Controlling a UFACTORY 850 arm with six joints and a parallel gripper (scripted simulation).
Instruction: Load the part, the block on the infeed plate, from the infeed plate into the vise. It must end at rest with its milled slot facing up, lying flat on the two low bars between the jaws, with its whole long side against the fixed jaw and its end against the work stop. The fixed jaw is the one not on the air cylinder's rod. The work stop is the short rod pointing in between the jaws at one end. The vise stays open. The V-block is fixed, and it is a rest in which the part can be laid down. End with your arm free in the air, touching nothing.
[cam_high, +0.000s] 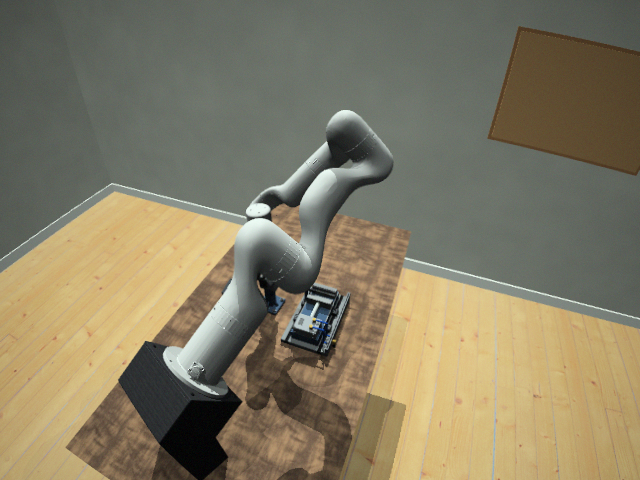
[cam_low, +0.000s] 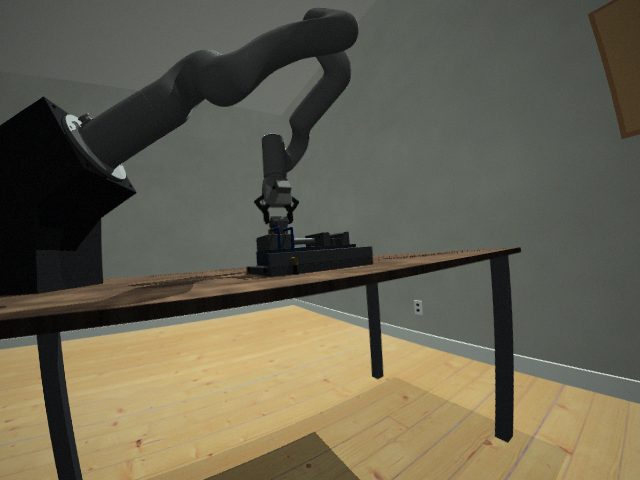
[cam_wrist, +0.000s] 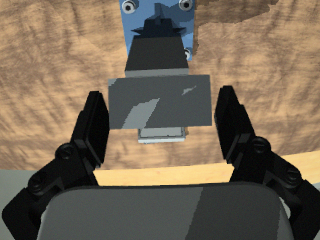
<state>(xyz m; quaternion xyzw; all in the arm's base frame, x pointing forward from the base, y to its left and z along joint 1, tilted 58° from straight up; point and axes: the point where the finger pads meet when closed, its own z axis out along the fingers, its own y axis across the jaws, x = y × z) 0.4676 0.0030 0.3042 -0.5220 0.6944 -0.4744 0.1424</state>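
The part is 2 cm below my hand. From my hand the other things lie so: cylinder rod 17 cm to the right, 12 cm behind, 9 cm below; then work stop 17 cm to the right, 8 cm below, 2 cm behind; then V-block post 11 cm below.
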